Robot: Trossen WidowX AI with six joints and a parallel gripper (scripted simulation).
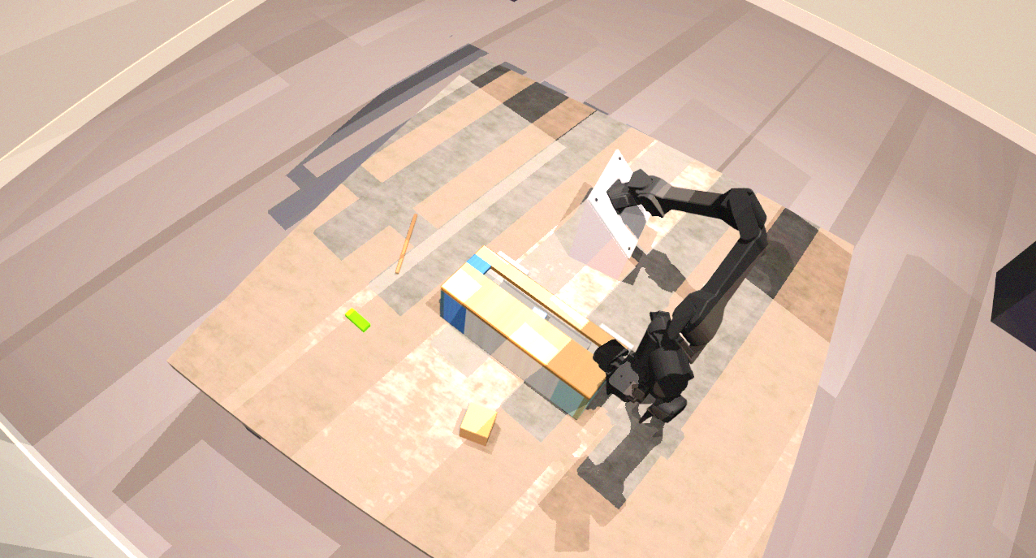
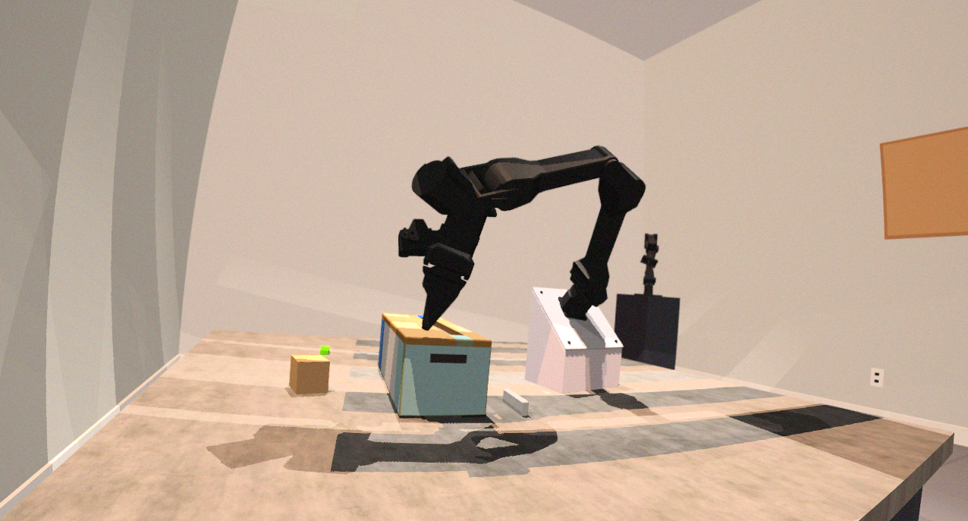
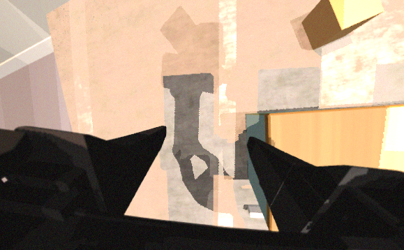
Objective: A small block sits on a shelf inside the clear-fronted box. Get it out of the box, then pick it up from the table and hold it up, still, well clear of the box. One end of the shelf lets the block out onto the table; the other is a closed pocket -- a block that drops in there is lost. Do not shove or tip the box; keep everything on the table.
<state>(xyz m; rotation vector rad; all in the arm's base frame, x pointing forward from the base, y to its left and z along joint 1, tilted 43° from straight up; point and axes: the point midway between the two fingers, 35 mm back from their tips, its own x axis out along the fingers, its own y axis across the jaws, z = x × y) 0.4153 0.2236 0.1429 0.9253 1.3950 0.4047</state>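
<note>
Now: gripper tip 25 cm to the left of the box, 11 cm past it and 9 cm above it. Also, from my gripper tip: block 25 cm to the right, 9 cm behind, 7 cm below; then thin wooden stick 64 cm to the right, 15 cm below, 11 cm behind.
</note>
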